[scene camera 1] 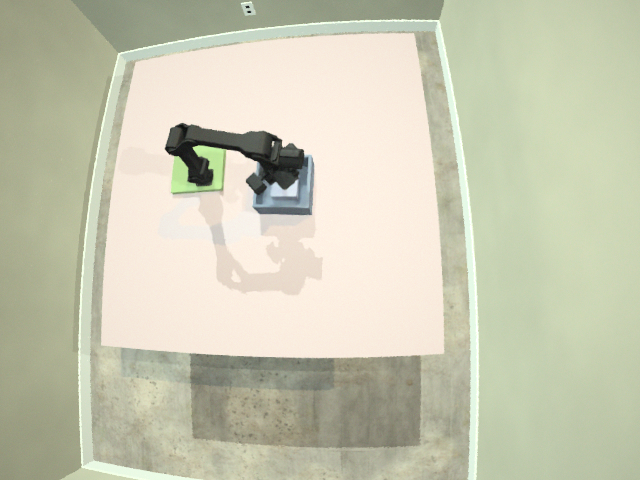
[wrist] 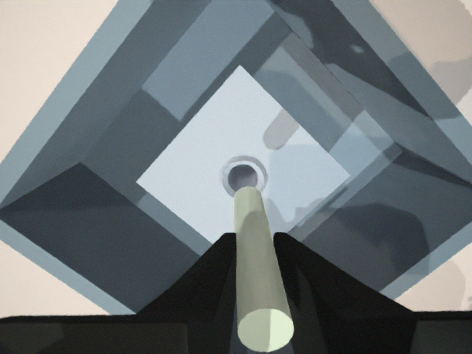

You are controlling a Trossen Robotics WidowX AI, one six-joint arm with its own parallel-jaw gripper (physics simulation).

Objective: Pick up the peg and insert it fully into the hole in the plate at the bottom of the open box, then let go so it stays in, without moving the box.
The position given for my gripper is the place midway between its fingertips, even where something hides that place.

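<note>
My gripper [scene camera 1: 279, 177] is visible, also in the wrist view [wrist: 254, 244]. A blue-grey box [scene camera 1: 264, 204] appears in the wrist view [wrist: 349, 80] too. A pale green peg [wrist: 263, 312] is visible there, but scene camera 1 does not show the peg, which is hidden by my gripper. A plate [wrist: 195, 177] is visible as well.
</note>
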